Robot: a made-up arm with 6 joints. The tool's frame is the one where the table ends. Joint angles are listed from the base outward.
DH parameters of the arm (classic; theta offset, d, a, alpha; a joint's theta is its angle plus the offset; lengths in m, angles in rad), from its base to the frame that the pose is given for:
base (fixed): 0.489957 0 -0.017 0
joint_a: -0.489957 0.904 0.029 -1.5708
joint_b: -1.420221 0 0.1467 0
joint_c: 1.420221 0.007 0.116 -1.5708
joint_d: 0 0.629 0.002 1.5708
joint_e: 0 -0.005 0.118 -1.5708
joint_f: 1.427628 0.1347 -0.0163 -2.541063
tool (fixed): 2.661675 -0.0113 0 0
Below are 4 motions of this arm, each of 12 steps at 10 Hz.
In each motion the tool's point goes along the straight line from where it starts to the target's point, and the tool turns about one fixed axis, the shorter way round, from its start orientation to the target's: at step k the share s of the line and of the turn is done. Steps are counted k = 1, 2, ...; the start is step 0. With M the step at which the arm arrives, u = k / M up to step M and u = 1 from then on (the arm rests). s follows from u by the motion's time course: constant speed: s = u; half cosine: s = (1 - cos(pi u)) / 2; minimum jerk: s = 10 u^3 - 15 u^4 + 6 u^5.
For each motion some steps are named. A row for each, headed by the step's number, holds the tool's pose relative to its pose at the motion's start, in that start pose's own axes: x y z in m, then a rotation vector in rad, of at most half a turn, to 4 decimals.
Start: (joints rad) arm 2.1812 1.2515 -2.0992 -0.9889 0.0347 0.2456
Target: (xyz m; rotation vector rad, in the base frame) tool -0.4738 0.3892 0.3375 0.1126 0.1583 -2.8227
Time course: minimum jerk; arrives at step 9
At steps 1, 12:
1: 0.0023 0.0028 0.0019 0.0139 0.0055 -0.0082
12: 0.1983 0.2396 0.1671 1.2012 0.4753 -0.7115

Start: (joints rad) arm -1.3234 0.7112 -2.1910 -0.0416 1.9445 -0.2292
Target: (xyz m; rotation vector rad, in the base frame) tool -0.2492 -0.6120 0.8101 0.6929 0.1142 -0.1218
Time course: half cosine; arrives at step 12
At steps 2, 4, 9, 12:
2: -0.0288 0.0154 0.0018 0.0504 0.0175 -0.0184
4: -0.1076 0.0575 0.0067 0.1881 0.0654 -0.0686
9: -0.3673 0.1962 0.0227 0.6422 0.2234 -0.2341
12: -0.4303 0.2299 0.0266 0.7523 0.2618 -0.2743

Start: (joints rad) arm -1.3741 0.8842 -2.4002 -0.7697 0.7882 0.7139
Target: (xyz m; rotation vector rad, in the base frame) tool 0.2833 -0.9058 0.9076 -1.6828 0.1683 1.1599
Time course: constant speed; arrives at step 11
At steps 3, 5, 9, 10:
3: 0.0176 0.0396 0.0226 -0.0874 -0.2273 0.2556
5: 0.0294 0.0661 0.0377 -0.1456 -0.3788 0.4260
9: 0.0529 0.1189 0.0679 -0.2621 -0.6819 0.7667
10: 0.0588 0.1321 0.0754 -0.2912 -0.7576 0.8519

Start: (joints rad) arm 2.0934 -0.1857 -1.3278 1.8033 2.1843 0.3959
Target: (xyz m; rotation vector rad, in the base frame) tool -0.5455 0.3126 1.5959 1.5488 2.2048 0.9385
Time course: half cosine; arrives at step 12
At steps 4, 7, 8, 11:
4: 0.0508 0.0933 -0.0378 0.1660 -0.0942 -0.1504
7: 0.1280 0.2350 -0.0951 0.4178 -0.2371 -0.3787
8: 0.1525 0.2800 -0.1133 0.4979 -0.2826 -0.4513
11: 0.1999 0.3670 -0.1485 0.6525 -0.3703 -0.5914

